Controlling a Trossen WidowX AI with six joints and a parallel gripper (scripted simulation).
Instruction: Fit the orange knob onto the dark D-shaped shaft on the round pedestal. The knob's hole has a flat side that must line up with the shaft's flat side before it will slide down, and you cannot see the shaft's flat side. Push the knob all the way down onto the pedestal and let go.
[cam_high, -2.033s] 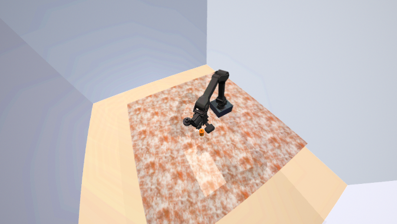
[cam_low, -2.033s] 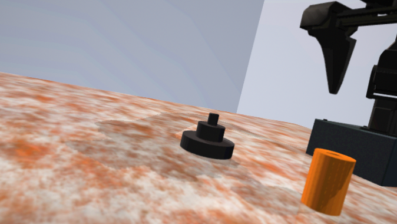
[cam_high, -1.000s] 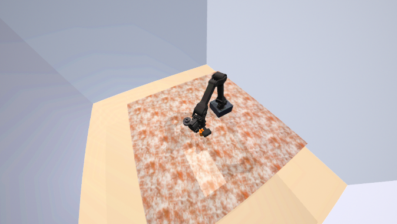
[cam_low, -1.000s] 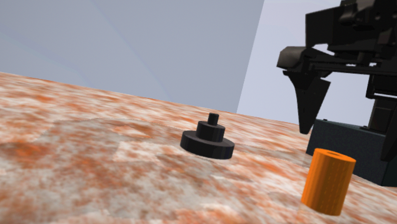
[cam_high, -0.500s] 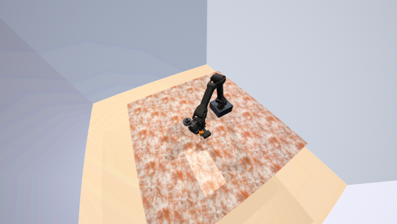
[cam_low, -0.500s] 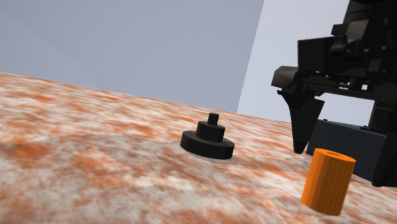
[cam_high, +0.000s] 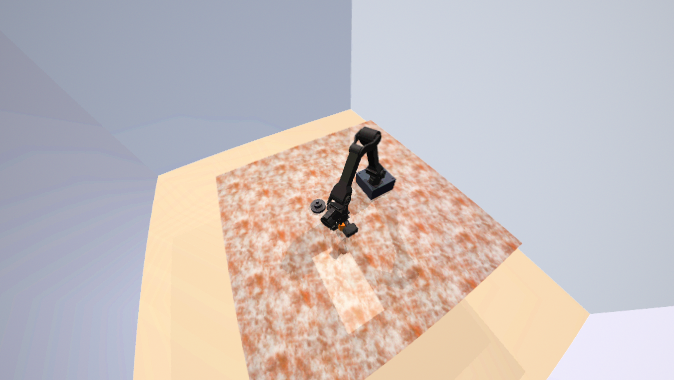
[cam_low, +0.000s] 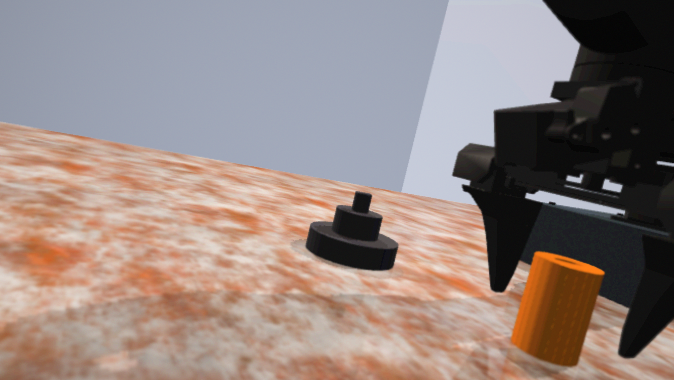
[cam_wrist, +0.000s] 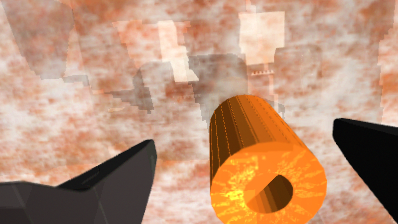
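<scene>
Now: the orange knob 10 mm above my gripper tip. Round my gripper tip: pedestal: 10 mm ahead, 190 mm to the right, 10 mm above.
</scene>
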